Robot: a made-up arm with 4 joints.
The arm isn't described. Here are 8 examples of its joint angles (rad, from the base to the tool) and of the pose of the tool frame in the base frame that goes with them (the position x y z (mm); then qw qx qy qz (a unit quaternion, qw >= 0)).
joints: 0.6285 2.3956 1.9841 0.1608
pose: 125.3 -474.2 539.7 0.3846 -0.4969 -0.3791 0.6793
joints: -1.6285 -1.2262 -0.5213 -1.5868
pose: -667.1 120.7 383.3 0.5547 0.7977 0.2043 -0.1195
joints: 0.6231 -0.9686 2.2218 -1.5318
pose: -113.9 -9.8 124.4 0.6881 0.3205 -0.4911 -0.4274
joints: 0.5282 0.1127 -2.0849 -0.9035
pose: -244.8 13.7 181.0 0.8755 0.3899 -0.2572 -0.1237
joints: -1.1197 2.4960 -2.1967 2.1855
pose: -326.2 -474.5 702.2 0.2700 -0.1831 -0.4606 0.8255
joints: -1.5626 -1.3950 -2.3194 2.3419
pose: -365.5 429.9 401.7 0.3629 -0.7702 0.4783 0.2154
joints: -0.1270 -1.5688 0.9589 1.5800
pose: -45.0 -344.4 169.8 0.1339 0.5801 -0.4981 0.6305
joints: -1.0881 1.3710 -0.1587 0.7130
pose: -334.0 -111.3 127.4 0.4958 -0.7738 -0.1921 -0.3443
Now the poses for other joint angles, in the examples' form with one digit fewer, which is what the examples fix.
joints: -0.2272 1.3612 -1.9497 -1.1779
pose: 192 -68 298 0.307 0.308 -0.775 -0.459
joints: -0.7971 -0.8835 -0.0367 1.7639
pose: -548 -328 334 0.544 -0.389 -0.572 0.475
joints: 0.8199 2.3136 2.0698 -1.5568
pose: 289 -378 573 0.712 -0.126 0.227 0.652
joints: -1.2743 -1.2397 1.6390 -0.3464
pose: -237 -93 135 0.152 0.480 0.000 0.864
